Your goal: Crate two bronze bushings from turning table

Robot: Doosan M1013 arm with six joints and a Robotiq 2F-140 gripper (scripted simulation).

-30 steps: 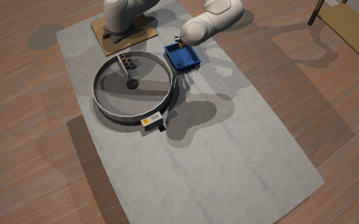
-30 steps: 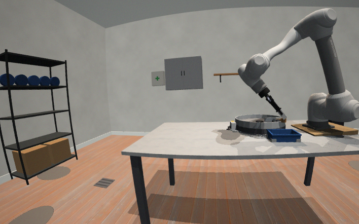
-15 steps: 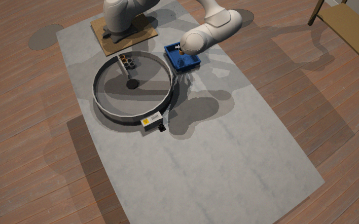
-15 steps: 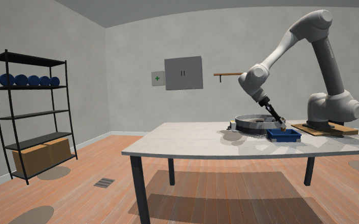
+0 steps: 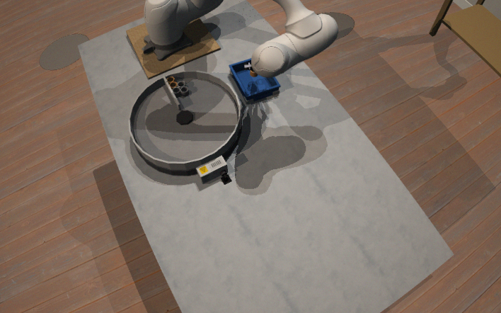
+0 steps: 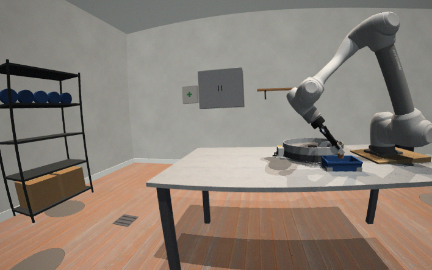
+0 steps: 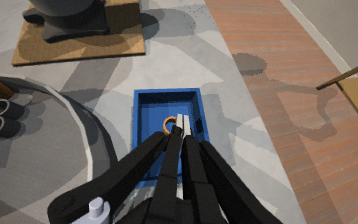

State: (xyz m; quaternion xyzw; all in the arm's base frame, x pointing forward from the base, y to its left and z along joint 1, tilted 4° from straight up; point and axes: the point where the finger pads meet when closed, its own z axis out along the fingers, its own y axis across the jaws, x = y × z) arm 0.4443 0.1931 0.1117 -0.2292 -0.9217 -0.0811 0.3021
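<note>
Now: the blue crate 80 mm below my hand, 20 mm behind it and 10 mm to the right of it. The rest, counted from my hand: round grey turning table 340 mm to the right, 50 mm below, 10 mm ahead.
</note>
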